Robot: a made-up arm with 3 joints. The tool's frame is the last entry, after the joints. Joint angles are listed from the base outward. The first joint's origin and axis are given. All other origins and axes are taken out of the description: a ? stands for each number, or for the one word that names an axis. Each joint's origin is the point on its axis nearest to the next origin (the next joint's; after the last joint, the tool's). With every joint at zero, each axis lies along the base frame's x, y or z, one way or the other. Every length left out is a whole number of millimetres.
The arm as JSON. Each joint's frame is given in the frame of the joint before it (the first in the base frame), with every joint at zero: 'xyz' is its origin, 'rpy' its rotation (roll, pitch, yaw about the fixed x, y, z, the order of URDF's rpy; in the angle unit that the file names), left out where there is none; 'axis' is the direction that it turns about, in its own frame. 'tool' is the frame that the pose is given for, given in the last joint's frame.
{
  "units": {
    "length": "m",
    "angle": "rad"
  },
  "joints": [
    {
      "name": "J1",
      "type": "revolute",
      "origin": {
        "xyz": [
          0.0,
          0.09,
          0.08
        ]
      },
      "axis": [
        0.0,
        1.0,
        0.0
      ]
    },
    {
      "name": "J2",
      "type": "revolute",
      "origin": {
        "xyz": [
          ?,
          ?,
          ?
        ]
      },
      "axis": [
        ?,
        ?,
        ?
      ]
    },
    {
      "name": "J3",
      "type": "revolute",
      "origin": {
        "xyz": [
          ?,
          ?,
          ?
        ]
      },
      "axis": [
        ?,
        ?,
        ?
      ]
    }
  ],
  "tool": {
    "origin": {
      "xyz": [
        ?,
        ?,
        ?
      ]
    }
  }
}
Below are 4 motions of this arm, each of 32 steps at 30 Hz.
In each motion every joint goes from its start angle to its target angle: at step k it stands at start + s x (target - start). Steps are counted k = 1, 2, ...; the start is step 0. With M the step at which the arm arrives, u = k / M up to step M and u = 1 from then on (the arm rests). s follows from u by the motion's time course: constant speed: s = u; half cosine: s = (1 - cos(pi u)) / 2; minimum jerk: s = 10 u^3 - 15 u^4 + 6 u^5.
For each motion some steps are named. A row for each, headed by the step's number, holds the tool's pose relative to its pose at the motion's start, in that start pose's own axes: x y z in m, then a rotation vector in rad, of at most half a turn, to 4 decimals.
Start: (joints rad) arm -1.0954 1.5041 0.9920
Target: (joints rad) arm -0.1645 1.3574 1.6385
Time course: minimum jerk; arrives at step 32
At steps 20, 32:
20: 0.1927 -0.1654 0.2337 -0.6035 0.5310 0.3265
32: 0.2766 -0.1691 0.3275 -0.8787 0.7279 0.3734

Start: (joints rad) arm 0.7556 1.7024 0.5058
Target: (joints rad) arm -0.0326 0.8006 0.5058
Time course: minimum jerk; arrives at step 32
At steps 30, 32:
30: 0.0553 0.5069 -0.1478 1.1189 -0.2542 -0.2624
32: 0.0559 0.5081 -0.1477 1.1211 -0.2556 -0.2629

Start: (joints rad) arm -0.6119 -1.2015 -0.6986
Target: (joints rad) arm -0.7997 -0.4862 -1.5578
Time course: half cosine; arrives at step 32
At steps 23, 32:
23: 0.1051 -0.0926 0.0513 -0.1887 -0.7764 0.5819
32: 0.1332 -0.1029 0.0642 -0.1829 -0.9471 0.7340

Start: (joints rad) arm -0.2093 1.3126 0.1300
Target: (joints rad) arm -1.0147 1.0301 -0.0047
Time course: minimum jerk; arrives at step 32
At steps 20, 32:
20: -0.0574 0.3084 -0.1454 0.2431 -0.3012 -0.5303
32: -0.0212 0.4284 -0.1919 0.3145 -0.4418 -0.7293

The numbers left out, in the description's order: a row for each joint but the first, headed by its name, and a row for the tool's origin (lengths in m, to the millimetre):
J2: xyz -0.43 0.0 0.04, axis -1.0 0.0 0.0
J3: xyz 0.0 -0.28 -0.1, axis 0.0 1.0 0.0
tool: xyz -0.04 0.0 0.05

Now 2 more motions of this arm.
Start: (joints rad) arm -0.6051 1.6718 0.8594
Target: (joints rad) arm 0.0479 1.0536 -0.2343
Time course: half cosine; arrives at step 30
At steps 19, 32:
19: 0.1912 -0.1297 0.0060 0.1732 -0.6897 0.6167
32: 0.2750 -0.1516 0.0145 0.3804 -0.8833 0.8290

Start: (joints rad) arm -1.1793 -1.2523 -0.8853
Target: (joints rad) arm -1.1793 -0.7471 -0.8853
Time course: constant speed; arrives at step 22
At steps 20, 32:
20: 0.1041 -0.0150 0.0851 -0.2907 0.0000 0.3555
32: 0.1145 -0.0131 0.0936 -0.3198 0.0000 0.3911

